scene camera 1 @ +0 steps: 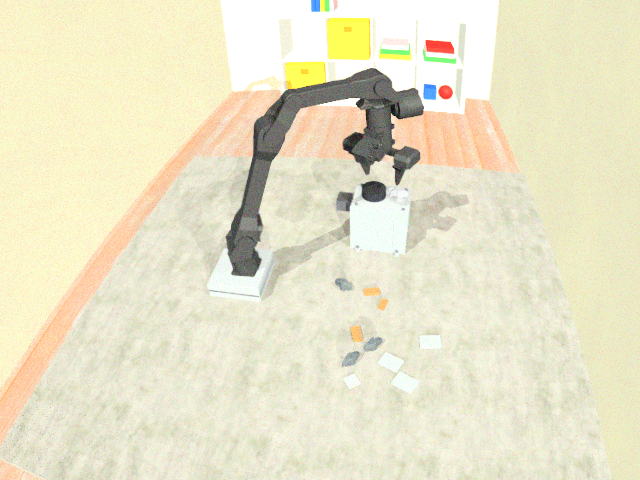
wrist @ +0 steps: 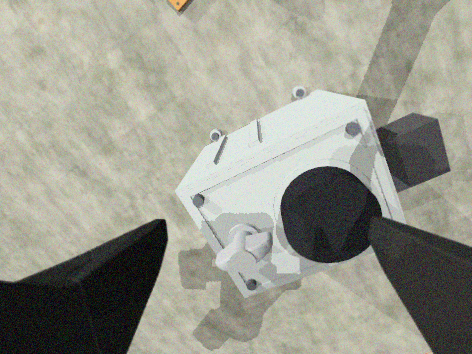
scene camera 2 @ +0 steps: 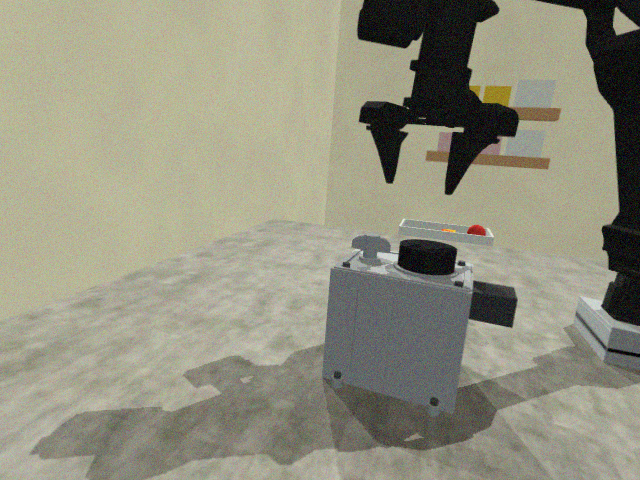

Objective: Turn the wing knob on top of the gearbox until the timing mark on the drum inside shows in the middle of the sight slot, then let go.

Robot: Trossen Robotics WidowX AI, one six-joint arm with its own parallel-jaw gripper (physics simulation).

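Pixels of known places: gripper, fingertip midpoint: (scene camera 1: 382,179) (wrist: 267,228) (scene camera 2: 416,188); arm's base, origin of the base link: (scene camera 1: 246,267) (scene camera 2: 633,318).
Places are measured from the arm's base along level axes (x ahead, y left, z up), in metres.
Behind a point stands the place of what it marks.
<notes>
The pale gearbox (scene camera 1: 379,227) {x 0.313, y 0.164, z 0.037 m} (scene camera 2: 398,330) {x 0.305, y 0.288, z 0.032 m} (wrist: 250,200) {x 0.337, y 0.200, z 0.088 m} stands upright on the mat. Its pale wing knob (scene camera 1: 399,194) {x 0.358, y 0.218, z 0.110 m} (scene camera 2: 371,246) {x 0.354, y 0.236, z 0.108 m} (wrist: 241,254) {x 0.354, y 0.221, z 0.120 m} stands on the top, at one end, beside a wide black round cap (scene camera 1: 373,191) {x 0.290, y 0.210, z 0.117 m} (scene camera 2: 427,256) {x 0.287, y 0.261, z 0.112 m} (wrist: 327,215) {x 0.290, y 0.221, z 0.117 m}. My gripper (scene camera 1: 383,178) {x 0.315, y 0.177, z 0.176 m} (scene camera 2: 419,188) {x 0.315, y 0.177, z 0.176 m} (wrist: 267,228) {x 0.315, y 0.177, z 0.176 m} is open and empty, pointing down above the gearbox top and apart from it. In the wrist view the knob lies between the fingertips, nearer the left one, and the right fingertip overlaps the cap's edge. I cannot make out the sight slot or the timing mark.
A dark block (scene camera 1: 344,201) {x 0.213, y 0.210, z 0.076 m} (scene camera 2: 493,303) {x 0.214, y 0.253, z 0.069 m} (wrist: 417,150) {x 0.210, y 0.225, z 0.078 m} juts from the gearbox's side. Orange dominoes (scene camera 1: 371,291) {x 0.315, y 0.010, z -0.042 m}, grey lumps (scene camera 1: 372,344) {x 0.342, y -0.166, z -0.021 m} and white tiles (scene camera 1: 430,342) {x 0.471, y -0.125, z -0.045 m} lie on the mat (scene camera 1: 180,372) {x -0.065, y -0.314, z -0.048 m}. A white tray (scene camera 2: 439,236) holding a red ball (scene camera 2: 476,230) is behind the gearbox in scene camera 2.
</notes>
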